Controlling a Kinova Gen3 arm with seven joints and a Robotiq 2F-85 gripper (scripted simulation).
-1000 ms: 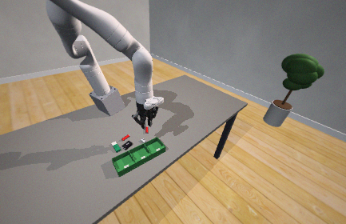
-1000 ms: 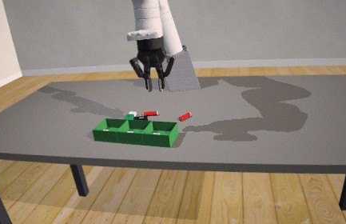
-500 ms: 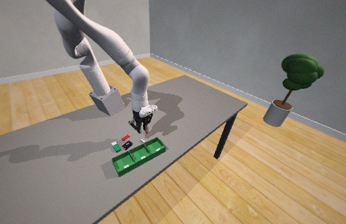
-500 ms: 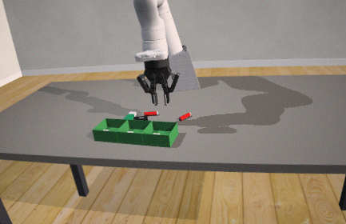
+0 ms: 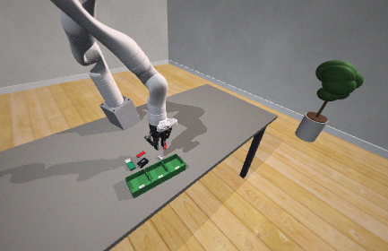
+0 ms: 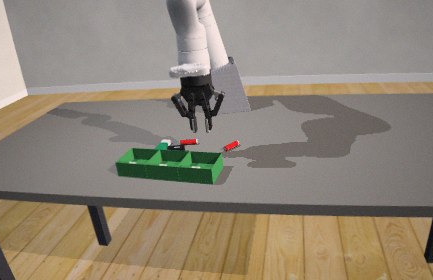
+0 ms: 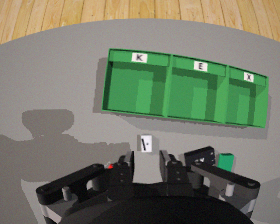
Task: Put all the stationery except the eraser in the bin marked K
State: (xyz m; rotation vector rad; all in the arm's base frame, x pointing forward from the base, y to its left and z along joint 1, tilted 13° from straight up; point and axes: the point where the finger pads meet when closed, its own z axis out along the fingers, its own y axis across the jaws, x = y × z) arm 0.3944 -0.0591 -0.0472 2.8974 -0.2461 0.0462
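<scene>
Right now the grey-white item is 8 cm below my hand. From my hand the other things lie so: green-and-white eraser 12 cm to the right, 9 cm below, 9 cm behind; green bin 9 cm to the right, 7 cm below, 6 cm ahead; black item 9 cm to the right, 8 cm below, 4 cm behind.
</scene>
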